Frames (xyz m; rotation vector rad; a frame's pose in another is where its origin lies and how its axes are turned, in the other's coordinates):
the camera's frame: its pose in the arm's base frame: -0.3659 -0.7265 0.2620 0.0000 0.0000 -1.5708
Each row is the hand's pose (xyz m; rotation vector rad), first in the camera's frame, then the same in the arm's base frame.
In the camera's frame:
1: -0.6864 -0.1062 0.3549 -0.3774 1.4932 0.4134
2: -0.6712 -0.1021 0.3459 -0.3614 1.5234 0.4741
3: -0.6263 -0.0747 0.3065 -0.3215 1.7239 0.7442
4: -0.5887 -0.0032 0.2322 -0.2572 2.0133 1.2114
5: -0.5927 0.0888 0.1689 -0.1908 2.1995 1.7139
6: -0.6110 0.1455 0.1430 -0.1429 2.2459 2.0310
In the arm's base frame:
1: -0.4721 -0.0401 0.6169 0.8123 1.3618 -0.8326
2: -0.4680 -0.0553 0.6079 0.8384 1.3599 -0.7638
3: -0.4406 -0.1002 0.5685 0.9695 1.4140 -0.4223
4: -0.3691 -0.1378 0.4942 1.1253 1.4549 0.1555
5: -0.2771 -0.1338 0.4309 1.1854 1.4105 0.7226
6: -0.2204 -0.1155 0.4050 1.1784 1.3385 1.0444

